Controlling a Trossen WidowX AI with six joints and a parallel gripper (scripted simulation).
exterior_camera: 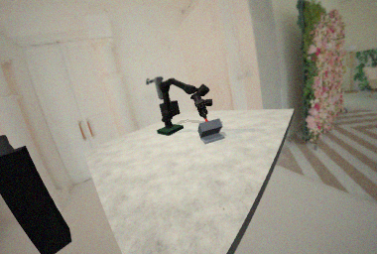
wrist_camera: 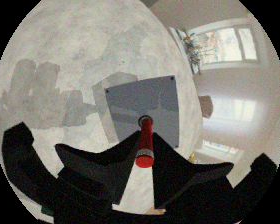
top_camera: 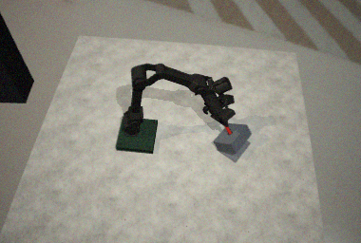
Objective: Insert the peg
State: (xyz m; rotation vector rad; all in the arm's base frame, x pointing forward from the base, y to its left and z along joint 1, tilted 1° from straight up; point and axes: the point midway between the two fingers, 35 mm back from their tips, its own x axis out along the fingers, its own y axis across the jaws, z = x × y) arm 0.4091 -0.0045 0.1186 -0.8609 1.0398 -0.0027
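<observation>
My gripper tip is now 5 cm above the grey sloped panel, 3 cm to the left of it and 3 cm short of it. Also, from my gripper tip: red peg: 1 cm to the left, 1 cm behind, 1 cm above.
</observation>
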